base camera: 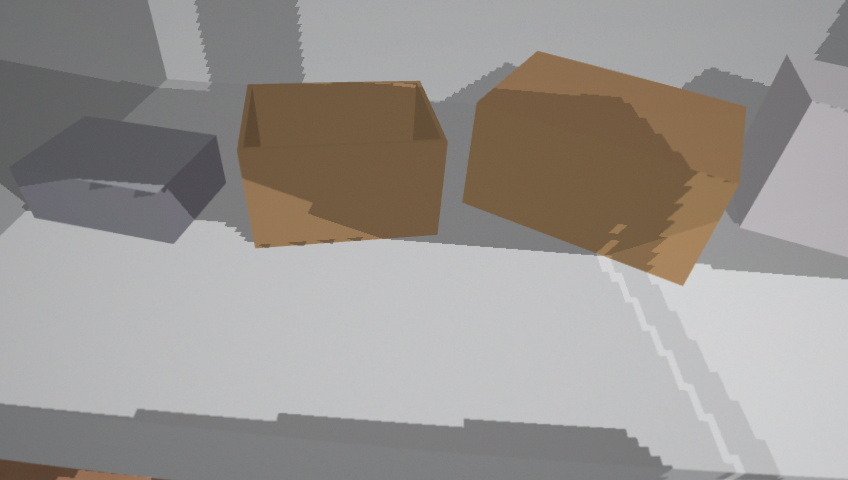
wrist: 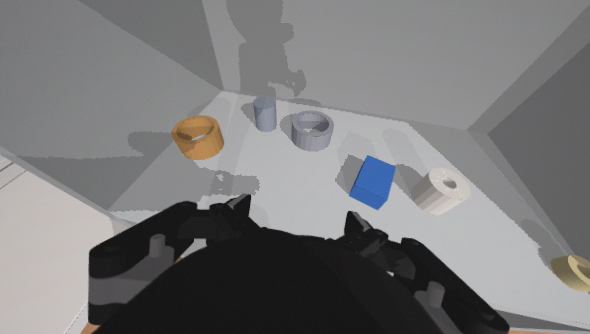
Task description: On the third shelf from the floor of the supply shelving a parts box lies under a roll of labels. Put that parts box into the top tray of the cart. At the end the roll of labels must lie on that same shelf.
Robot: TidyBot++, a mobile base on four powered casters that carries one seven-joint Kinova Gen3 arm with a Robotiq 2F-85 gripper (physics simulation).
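Places are measured from the arm's base along level axes (x right, y back, z down), in metres.
Pixels of known places: gripper, fingertip midpoint: (wrist: 297, 213).
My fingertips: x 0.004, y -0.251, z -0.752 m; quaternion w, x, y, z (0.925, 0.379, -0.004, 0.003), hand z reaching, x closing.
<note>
Ahead of a thing's pixels: the offset from my fingertips to its middle. "spot": to the spot under its first point. Level surfaces: height alone.
In the wrist view a plain blue box {dx +0.143, dy -0.159, dz +0.139 m} (wrist: 373, 182), which looks like the parts box, lies on the pale shelf {dz +0.159 m} (wrist: 295, 180) with its top bare. A white roll with a hole in its end {spot: dx +0.239, dy -0.127, dz +0.111 m} (wrist: 434, 194), which looks like the roll of labels, stands on the same shelf to the right of the box, apart from it. My gripper (wrist: 297, 213) is open and empty. Its fingertips are in the lower middle of the wrist view, and the blue box appears beyond and to the right of the right fingertip. The cart and its top tray do not show.
An orange ring {dx -0.243, dy -0.208, dz +0.134 m} (wrist: 198, 150), a grey-blue cylinder {dx -0.115, dy -0.312, dz +0.124 m} (wrist: 265, 117) and a grey ring {dx +0.008, dy -0.287, dz +0.135 m} (wrist: 312, 140) stand farther back; a tan ring {dx +0.469, dy -0.038, dz +0.146 m} (wrist: 567, 274) is far right. The base view shows a dark grey box {dx -0.235, dy -0.219, dz +1.048 m} (base camera: 101, 208), an open brown box {dx -0.050, dy -0.230, dz +1.028 m} (base camera: 345, 190), a larger brown box {dx +0.182, dy -0.254, dz +1.023 m} (base camera: 571, 154) and a pale box {dx +0.401, dy -0.255, dz +1.008 m} (base camera: 803, 178).
</note>
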